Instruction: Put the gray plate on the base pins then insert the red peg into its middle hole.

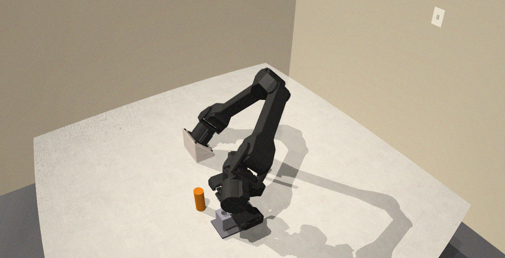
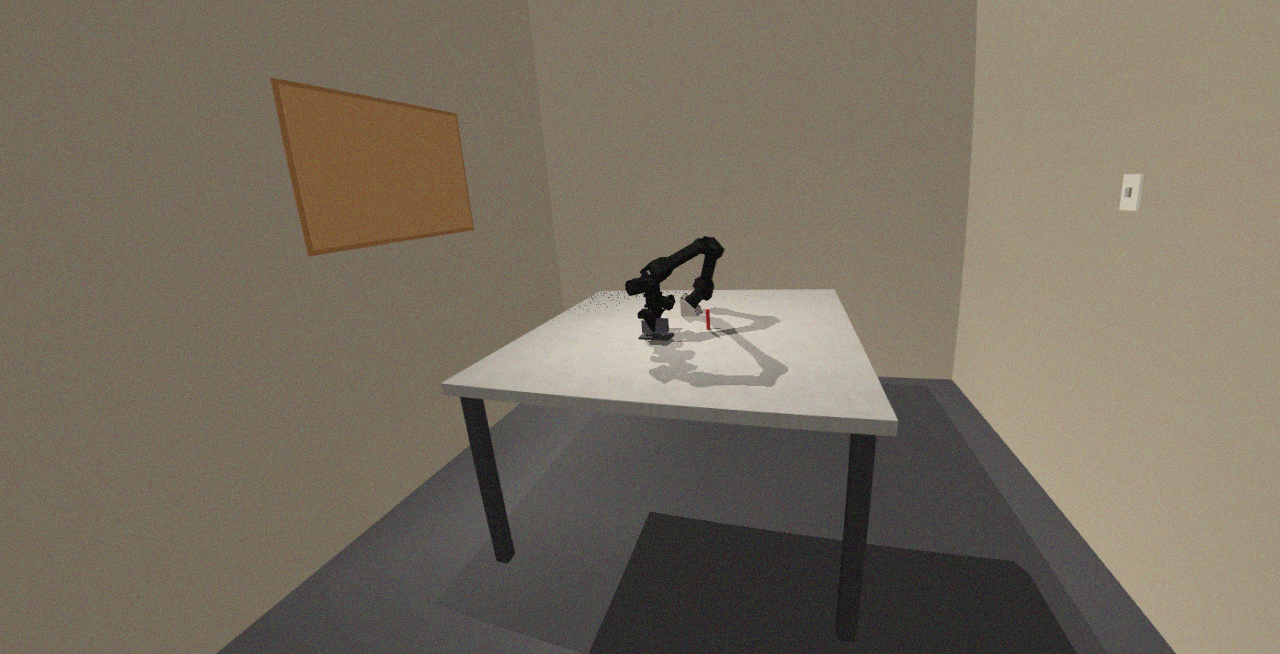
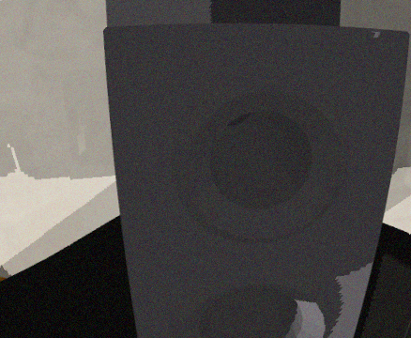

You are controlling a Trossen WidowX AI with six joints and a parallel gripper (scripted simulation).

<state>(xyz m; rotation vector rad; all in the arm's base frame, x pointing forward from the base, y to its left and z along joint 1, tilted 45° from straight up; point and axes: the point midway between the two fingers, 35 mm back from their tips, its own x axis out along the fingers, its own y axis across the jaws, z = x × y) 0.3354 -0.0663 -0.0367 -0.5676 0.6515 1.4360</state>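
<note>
My gripper tip is 20 mm above the base. From my gripper tip the other things lie so: gray plate: 30 mm above; orange cylinder: 100 mm behind, 50 mm to the right, 10 mm above; red peg: 110 mm behind, 190 mm to the left, 10 mm above.
</note>
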